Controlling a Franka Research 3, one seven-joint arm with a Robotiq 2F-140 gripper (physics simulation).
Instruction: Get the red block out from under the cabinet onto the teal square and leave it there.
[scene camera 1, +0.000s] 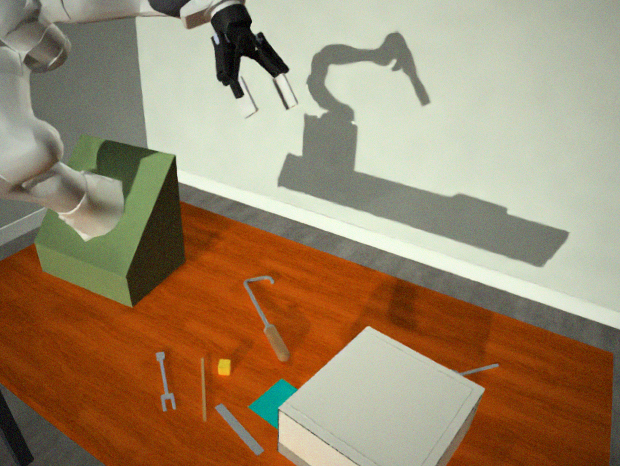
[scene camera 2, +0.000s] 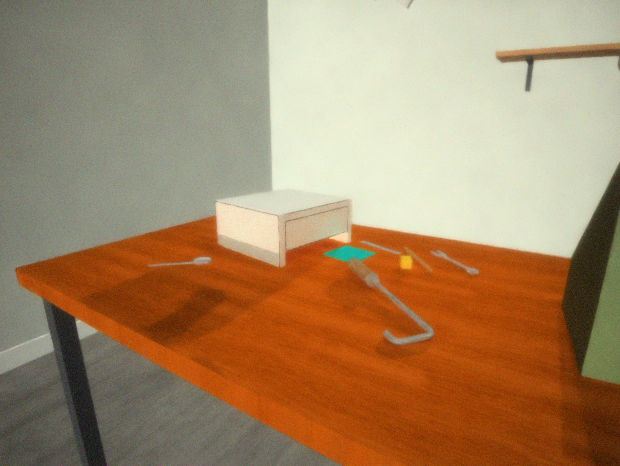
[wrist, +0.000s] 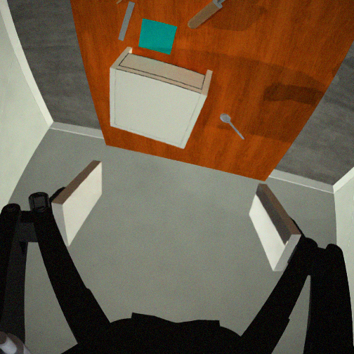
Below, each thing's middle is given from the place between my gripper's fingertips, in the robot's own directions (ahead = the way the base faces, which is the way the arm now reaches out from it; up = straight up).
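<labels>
There's a hooked tool (scene camera 2: 362, 271) here, and my gripper is 55 cm above it, 4 cm to the right of it and 3 cm past it. I can see a teal square (scene camera 1: 266, 406) too, and that's far below my hand, a good bit ahead of it and a good bit to the right of it.
</labels>
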